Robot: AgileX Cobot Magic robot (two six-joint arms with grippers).
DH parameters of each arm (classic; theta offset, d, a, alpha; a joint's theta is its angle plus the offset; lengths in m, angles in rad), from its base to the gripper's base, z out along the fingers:
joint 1: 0 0.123 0 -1.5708
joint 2: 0.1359 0 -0.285 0
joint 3: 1.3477 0 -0.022 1.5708
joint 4: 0 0.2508 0 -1.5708
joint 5: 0 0 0.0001 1.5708
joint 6: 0 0.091 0 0
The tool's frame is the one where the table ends.
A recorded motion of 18 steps. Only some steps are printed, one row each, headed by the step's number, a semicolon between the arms.
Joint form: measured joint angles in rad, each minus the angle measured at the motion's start. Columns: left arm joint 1, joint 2, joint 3, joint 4, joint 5, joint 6; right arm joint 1, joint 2, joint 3, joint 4, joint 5, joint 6.
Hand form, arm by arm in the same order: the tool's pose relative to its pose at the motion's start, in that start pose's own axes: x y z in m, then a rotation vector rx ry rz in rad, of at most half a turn. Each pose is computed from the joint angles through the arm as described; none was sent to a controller.
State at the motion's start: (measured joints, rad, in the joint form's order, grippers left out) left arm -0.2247 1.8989 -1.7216 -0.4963 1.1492 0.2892; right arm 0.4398 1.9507 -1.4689 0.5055 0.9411 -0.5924
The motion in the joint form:
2: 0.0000 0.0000 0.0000 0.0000 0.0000 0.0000; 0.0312 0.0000 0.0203 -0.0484 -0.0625 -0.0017
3: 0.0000 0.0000 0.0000 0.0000 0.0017 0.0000; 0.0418 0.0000 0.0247 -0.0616 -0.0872 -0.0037
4: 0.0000 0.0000 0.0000 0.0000 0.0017 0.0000; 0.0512 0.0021 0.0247 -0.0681 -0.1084 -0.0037
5: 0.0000 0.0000 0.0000 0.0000 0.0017 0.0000; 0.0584 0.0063 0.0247 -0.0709 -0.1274 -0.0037
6: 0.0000 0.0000 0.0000 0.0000 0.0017 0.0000; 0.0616 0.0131 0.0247 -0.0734 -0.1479 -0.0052
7: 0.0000 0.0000 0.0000 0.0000 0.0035 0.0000; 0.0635 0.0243 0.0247 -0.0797 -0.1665 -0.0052
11: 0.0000 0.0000 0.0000 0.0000 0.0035 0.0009; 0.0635 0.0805 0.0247 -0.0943 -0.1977 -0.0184
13: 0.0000 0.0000 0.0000 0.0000 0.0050 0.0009; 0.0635 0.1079 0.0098 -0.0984 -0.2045 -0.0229
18: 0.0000 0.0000 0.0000 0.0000 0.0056 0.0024; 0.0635 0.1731 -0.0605 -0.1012 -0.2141 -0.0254
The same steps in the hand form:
2: 0.0000 0.0000 0.0000 0.0000 0.0000 0.0000; -0.0001 0.0053 0.0083 0.0490 -0.0046 -0.0516
3: 0.0001 0.0000 0.0000 0.0005 0.0016 0.0000; -0.0011 0.0073 0.0106 0.0655 -0.0132 -0.0703
4: 0.0001 0.0000 0.0000 0.0005 0.0016 0.0000; -0.0029 0.0092 0.0126 0.0765 -0.0244 -0.0826
5: 0.0001 0.0000 0.0000 0.0005 0.0016 0.0000; -0.0044 0.0104 0.0152 0.0844 -0.0340 -0.0898
6: 0.0001 0.0000 0.0000 0.0005 0.0016 0.0000; -0.0056 0.0096 0.0181 0.0938 -0.0435 -0.0941
7: 0.0003 -0.0001 0.0000 0.0010 0.0034 0.0000; -0.0060 0.0076 0.0226 0.1040 -0.0461 -0.0968
11: 0.0003 -0.0001 0.0000 0.0010 0.0034 0.0009; -0.0022 -0.0023 0.0441 0.1162 -0.0146 -0.1030
13: 0.0004 -0.0001 0.0000 0.0014 0.0048 0.0009; -0.0033 -0.0063 0.0520 0.1192 -0.0069 -0.1067
18: 0.0005 -0.0001 0.0000 0.0016 0.0054 0.0024; -0.0142 -0.0146 0.0654 0.1271 -0.0185 -0.1133

